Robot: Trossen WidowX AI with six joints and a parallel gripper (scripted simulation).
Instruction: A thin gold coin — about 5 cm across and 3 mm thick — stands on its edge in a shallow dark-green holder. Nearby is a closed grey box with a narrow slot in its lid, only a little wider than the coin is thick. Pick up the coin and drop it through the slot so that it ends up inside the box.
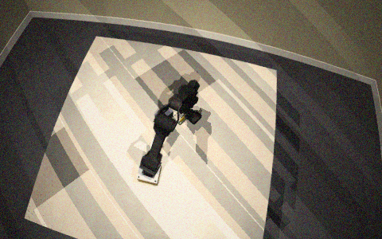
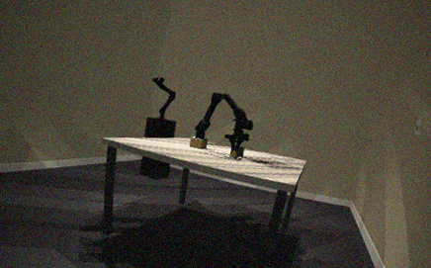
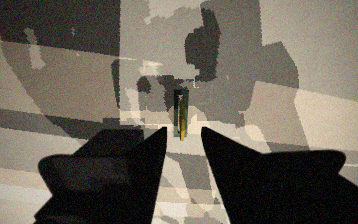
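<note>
My gripper tip is 3 cm above the gold coin.
</note>
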